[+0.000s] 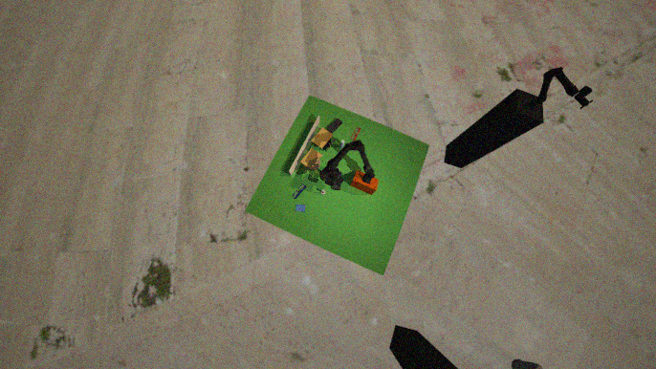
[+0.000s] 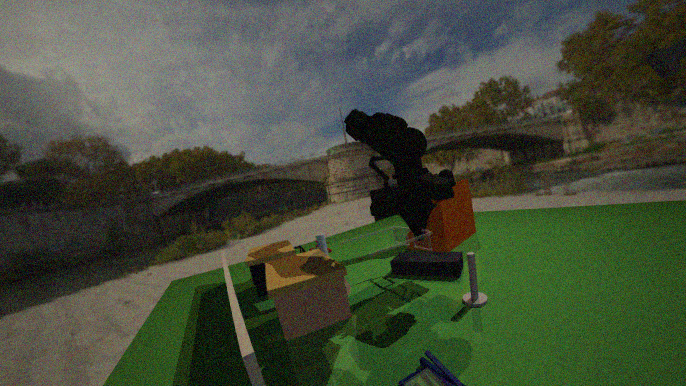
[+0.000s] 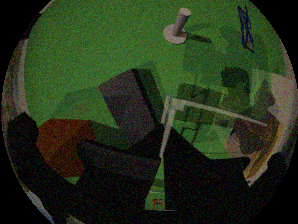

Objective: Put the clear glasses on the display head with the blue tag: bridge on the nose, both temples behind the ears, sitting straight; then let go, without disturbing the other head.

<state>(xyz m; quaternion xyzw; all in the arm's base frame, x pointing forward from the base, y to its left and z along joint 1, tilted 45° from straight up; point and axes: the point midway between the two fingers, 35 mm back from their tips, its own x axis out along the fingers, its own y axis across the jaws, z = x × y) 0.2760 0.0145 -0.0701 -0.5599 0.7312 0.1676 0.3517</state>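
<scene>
Now: gripper tip 20 cm short of the display head, 11 cm to the left of it and 4 cm above it. Round my gripper tip: small blue square: 19 cm ahead, 31 cm to the left, 9 cm below; grey peg: 4 cm ahead, 11 cm to the left, 7 cm below; pale strip: 33 cm ahead, 24 cm to the right, 4 cm below.
</scene>
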